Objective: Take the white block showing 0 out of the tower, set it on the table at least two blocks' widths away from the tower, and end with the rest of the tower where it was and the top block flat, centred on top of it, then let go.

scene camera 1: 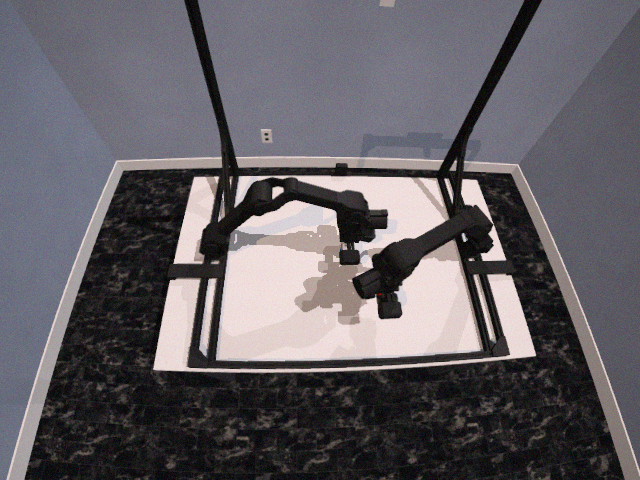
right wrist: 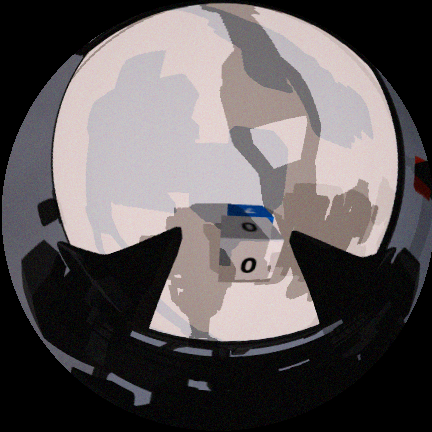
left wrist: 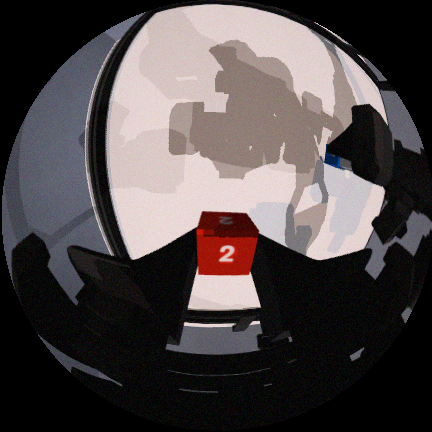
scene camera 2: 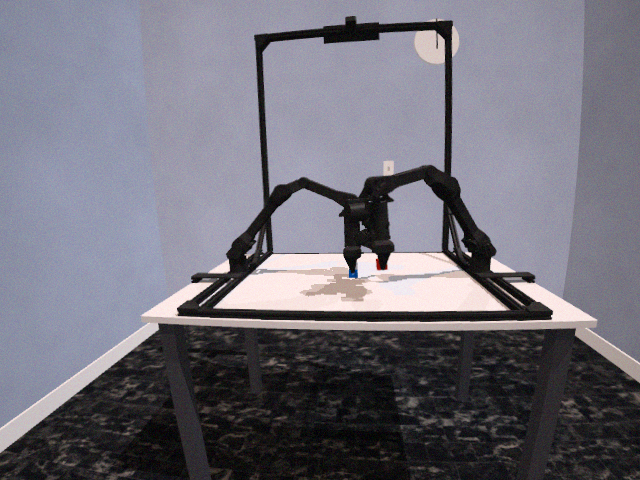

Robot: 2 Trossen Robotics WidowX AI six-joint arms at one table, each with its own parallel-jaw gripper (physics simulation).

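Frame: origin at the left arm's base, x ahead, y down, z left, level; millimetres.
Seen in the pictures: left gripper, fingertip midpoint: (scene camera 1: 381,294) (left wrist: 222,232) (scene camera 2: 382,268); right gripper, fingertip midpoint: (scene camera 1: 345,249) (right wrist: 238,234) (left wrist: 344,157) (scene camera 2: 352,269); left arm's base at its link origin: (scene camera 1: 470,250) (scene camera 2: 480,270); right arm's base at its link origin: (scene camera 1: 215,251) (right wrist: 220,347) (scene camera 2: 238,271).
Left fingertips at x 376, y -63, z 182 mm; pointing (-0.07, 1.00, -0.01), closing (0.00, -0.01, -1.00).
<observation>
Pixels of each thing's top centre, then the offset from my left fingertips to it. "spot": a spot on its surface instead. Level surfaces: height alone.
- blue block at its top centre: (right wrist: 248,236) (left wrist: 343,157) (scene camera 2: 353,268) dx +92, dy +53, dz -179 mm
- white table at its surface level: dy +82 mm
- black frame at a spot on its surface: (scene camera 2: 361,314) spot: dx +69, dy +63, dz +197 mm
The blue block (scene camera 2: 353,274) (left wrist: 332,156) (right wrist: 249,210) stands on the table. The white block showing 0 (right wrist: 248,265) sits on top of it; the fingers mostly hide it in scene camera 2. My right gripper (scene camera 1: 349,256) (scene camera 2: 352,268) (right wrist: 238,234) is open, fingers pointing down on either side of the white block, which lies nearer the right-hand finger in the right wrist view. My left gripper (scene camera 1: 389,308) (scene camera 2: 383,265) (left wrist: 222,232) is shut on the red block showing 2 (scene camera 1: 379,294) (scene camera 2: 378,265) (left wrist: 226,254) (right wrist: 421,186) and holds it above the table.
The two arms stand close together near the middle of the white table (scene camera 1: 268,304) (scene camera 2: 248,299). A black frame (scene camera 1: 341,363) (scene camera 2: 361,314) runs along the table's edges, with posts rising at the back. Arm shadows fall across the table around the tower.
</observation>
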